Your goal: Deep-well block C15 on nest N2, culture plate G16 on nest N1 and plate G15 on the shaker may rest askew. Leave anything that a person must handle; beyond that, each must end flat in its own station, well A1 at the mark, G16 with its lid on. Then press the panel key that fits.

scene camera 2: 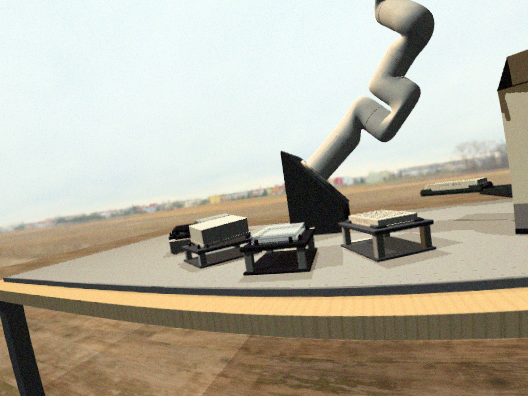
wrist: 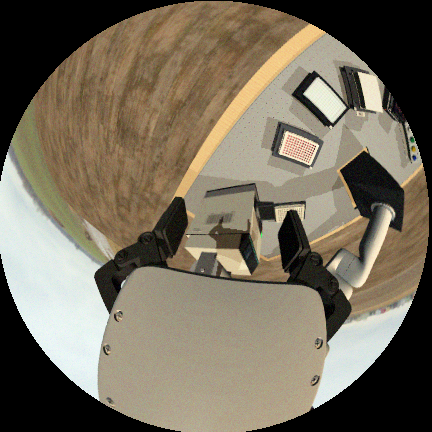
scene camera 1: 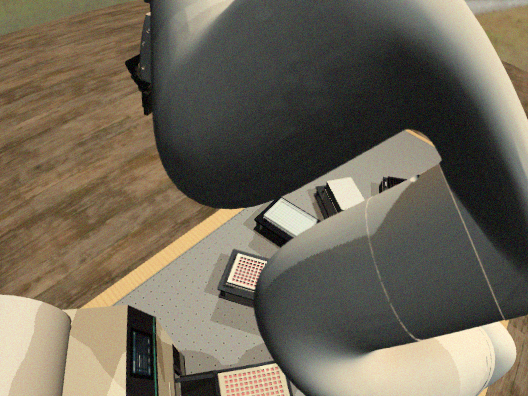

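Note:
My gripper (wrist: 234, 215) is open and empty, high above the bench. A tall white block (scene camera 1: 345, 193) (scene camera 2: 218, 231) (wrist: 370, 91), apparently C15, stands on a black nest (wrist: 351, 90). A pale clear-topped plate (scene camera 1: 290, 217) (scene camera 2: 278, 233) (wrist: 325, 99), apparently lidded G16, lies on the neighbouring black nest. The dark shaker (scene camera 1: 390, 183) (scene camera 2: 179, 240) (wrist: 393, 106) is partly hidden; I cannot tell how G15 sits on it. Slight skews and the A1 marks are too small to tell. The key panel (wrist: 411, 142) shows green, yellow and blue keys at the wrist view's right edge.
A red-welled plate (scene camera 1: 247, 271) (scene camera 2: 382, 217) (wrist: 299, 147) lies on another raised nest. A beige instrument (scene camera 1: 97, 340) (wrist: 225, 215) has a further plate (scene camera 1: 252, 382) (scene camera 2: 455, 186) (wrist: 290, 212) on its extended tray. The arm's dark base (scene camera 2: 315, 200) (wrist: 375, 180) stands behind the nests. The arm hides much of scene view 1.

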